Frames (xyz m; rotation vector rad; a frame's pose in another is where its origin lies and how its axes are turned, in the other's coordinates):
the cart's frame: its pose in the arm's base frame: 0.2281 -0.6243 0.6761 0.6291 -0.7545 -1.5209
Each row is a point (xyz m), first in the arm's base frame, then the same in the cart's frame.
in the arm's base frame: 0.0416 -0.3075 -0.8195
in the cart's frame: -0.3641 -1.2786 -0.7776
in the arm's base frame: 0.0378 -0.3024 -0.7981
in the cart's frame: -0.3679 -1.2646 -0.7606
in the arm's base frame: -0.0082 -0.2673 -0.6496
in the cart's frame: -0.3923 -1.1803 -0.6276
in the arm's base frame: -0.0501 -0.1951 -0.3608
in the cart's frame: -0.4478 -0.9860 -0.4050
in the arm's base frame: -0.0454 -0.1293 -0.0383
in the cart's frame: -0.4997 -0.7359 -0.1973
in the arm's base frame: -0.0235 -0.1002 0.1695
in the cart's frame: -0.5215 -0.5625 -0.0792
